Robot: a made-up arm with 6 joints. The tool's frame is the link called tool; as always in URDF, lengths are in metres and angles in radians.
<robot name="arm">
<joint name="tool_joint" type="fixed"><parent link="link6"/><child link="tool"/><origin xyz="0 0 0"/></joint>
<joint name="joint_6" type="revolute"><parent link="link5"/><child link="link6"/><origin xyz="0 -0.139 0"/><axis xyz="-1 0 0"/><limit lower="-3.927" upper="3.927" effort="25" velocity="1.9"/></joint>
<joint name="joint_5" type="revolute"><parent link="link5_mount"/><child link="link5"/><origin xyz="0.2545 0 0"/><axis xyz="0 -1 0"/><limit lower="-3.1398" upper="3.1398" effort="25" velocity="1.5"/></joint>
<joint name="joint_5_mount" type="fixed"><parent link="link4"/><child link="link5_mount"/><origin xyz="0.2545 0 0"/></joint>
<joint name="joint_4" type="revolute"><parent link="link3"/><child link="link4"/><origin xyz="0 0 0"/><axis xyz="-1 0 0"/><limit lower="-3.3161" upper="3.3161" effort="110" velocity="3.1"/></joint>
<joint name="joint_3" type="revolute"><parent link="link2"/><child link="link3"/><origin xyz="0 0 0.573"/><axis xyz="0 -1 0"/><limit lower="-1.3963" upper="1.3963" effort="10" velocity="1.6"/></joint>
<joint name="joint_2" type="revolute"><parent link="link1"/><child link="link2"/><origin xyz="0 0 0"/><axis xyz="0 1 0"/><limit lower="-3.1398" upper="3.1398" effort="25" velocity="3"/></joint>
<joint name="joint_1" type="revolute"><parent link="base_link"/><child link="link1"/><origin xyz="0 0 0.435"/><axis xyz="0 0 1"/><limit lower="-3.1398" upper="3.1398" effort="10" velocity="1.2"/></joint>
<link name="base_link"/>
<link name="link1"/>
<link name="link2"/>
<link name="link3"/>
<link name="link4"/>
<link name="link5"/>
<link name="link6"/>
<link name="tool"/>
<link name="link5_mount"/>
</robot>
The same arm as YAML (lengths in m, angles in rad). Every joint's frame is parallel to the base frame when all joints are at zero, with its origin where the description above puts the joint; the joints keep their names.
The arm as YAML. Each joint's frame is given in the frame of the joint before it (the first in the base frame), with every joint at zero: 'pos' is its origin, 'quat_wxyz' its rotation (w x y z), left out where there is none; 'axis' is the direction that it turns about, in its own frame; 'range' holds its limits. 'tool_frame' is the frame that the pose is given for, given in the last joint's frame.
length_unit: m
angle_unit: rad
joints:
  - joint: joint_1
    pos: [0.0, 0.0, 0.435]
    axis: [0.0, 0.0, 1.0]
    range: [-3.1398, 3.1398]
  - joint: joint_2
    pos: [0.0, 0.0, 0.0]
    axis: [0.0, 1.0, 0.0]
    range: [-3.1398, 3.1398]
  - joint: joint_3
    pos: [0.0, 0.0, 0.573]
    axis: [0.0, -1.0, 0.0]
    range: [-1.3963, 1.3963]
  - joint: joint_4
    pos: [0.0, 0.0, 0.0]
    axis: [-1.0, 0.0, 0.0]
    range: [-3.3161, 3.3161]
  - joint: joint_5
    pos: [0.509, 0.0, 0.0]
    axis: [0.0, -1.0, 0.0]
    range: [-3.1398, 3.1398]
  - joint: joint_6
    pos: [0.0, -0.139, 0.0]
    axis: [-1.0, 0.0, 0.0]
    range: [-3.927, 3.927]
tool_frame:
  pos: [0.0, 0.0, 0.0]

